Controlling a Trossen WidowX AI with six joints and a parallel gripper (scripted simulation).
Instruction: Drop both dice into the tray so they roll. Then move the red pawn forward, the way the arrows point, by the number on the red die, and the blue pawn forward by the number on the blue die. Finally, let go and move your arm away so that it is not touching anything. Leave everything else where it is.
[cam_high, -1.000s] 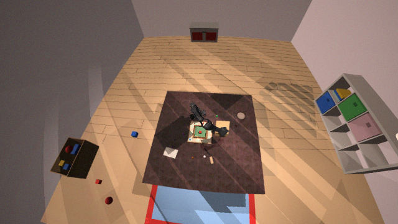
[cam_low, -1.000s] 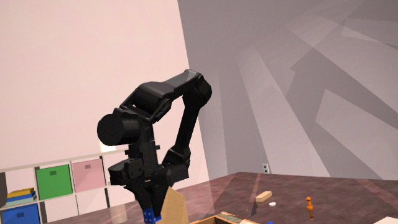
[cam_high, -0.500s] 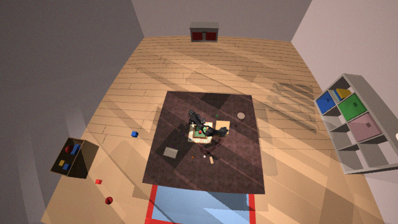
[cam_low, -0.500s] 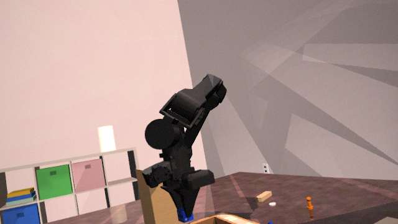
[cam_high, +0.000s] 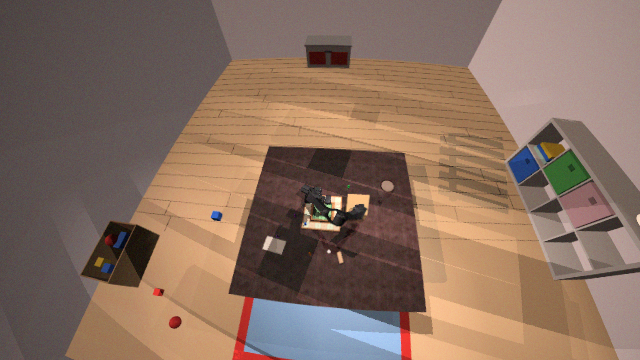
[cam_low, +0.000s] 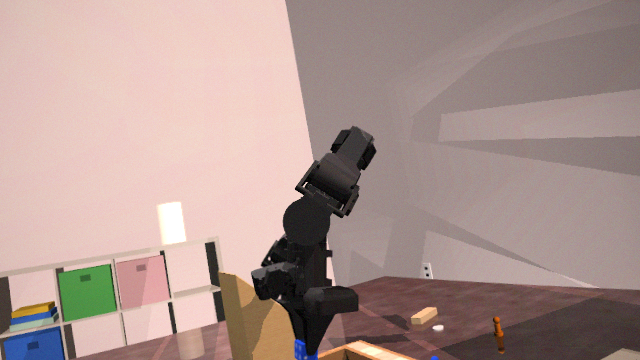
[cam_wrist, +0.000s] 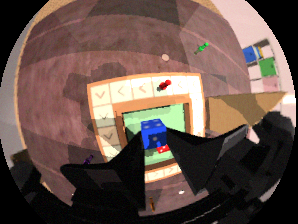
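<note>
The red pawn is 60 mm behind my gripper tip, 60 mm to the right of it and 60 mm below it. Round my gripper tip: blue pawn (110 mm ahead, 140 mm to the left, 60 mm below); green tray (20 mm behind, 50 mm to the left, 80 mm below); green pawn (240 mm behind, 170 mm to the right, 70 mm below).
</note>
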